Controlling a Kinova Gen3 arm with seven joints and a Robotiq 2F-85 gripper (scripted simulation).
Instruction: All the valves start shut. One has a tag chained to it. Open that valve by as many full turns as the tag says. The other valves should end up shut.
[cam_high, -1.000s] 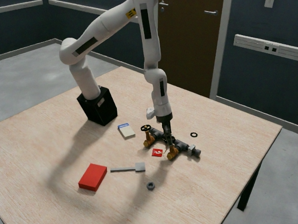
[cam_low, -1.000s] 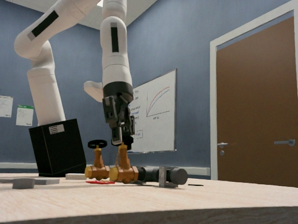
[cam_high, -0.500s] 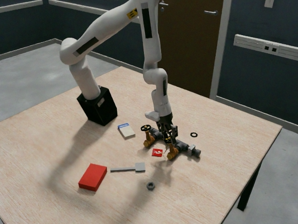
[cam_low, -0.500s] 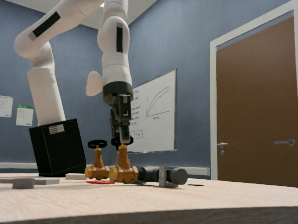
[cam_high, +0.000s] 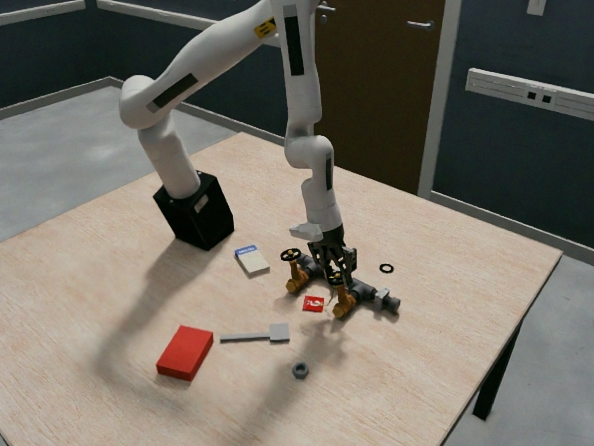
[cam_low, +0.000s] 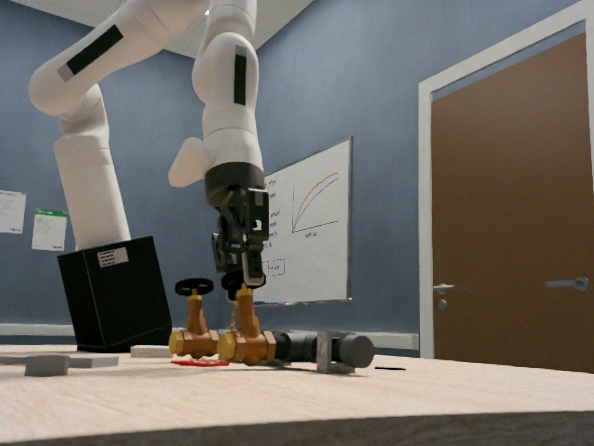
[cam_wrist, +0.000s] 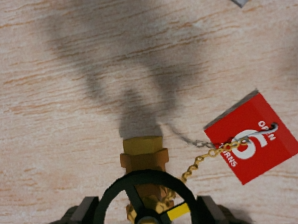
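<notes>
Now: the red tag 6 cm behind my hand, 3 cm to the right of it and 10 cm below it. Round my hand: red block 13 cm behind, 35 cm to the right, 8 cm below; then white card box 29 cm behind, 3 cm to the right, 9 cm below; then grey t-shaped tool 6 cm behind, 19 cm to the right, 9 cm below.
</notes>
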